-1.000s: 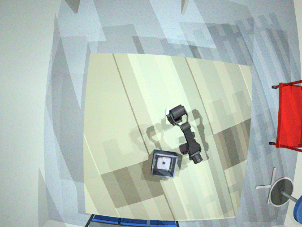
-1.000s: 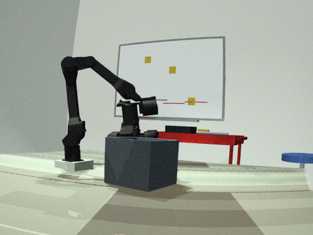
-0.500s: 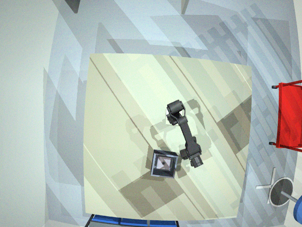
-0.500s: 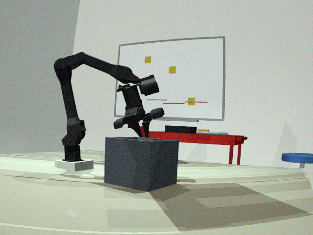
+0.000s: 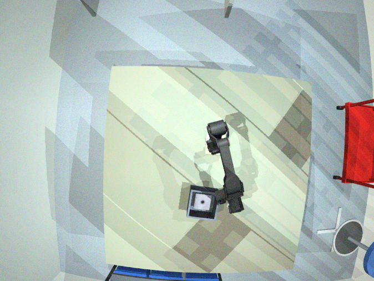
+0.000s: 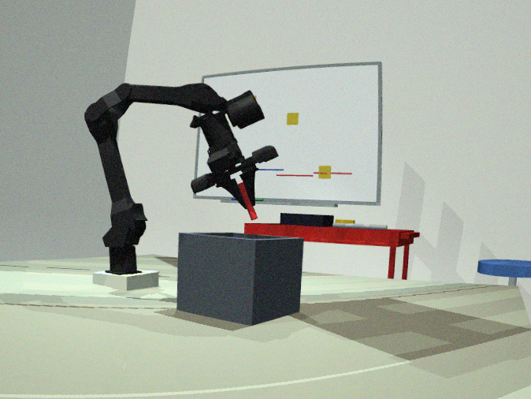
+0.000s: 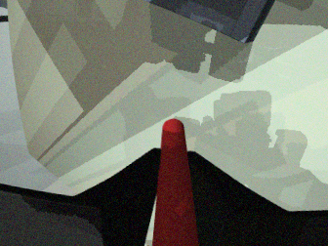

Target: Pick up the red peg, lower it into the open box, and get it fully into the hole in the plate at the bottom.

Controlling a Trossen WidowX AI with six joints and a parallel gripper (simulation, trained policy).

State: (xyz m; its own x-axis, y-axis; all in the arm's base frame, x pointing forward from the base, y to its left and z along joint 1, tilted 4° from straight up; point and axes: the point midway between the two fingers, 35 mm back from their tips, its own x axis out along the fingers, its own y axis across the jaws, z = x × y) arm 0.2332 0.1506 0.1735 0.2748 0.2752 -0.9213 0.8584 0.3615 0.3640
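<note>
My gripper tip is now 90 mm short of the plate, 130 mm to the left of it and 140 mm above it. Round my gripper tip: red peg (10 mm to the right, 10 mm above).
</note>
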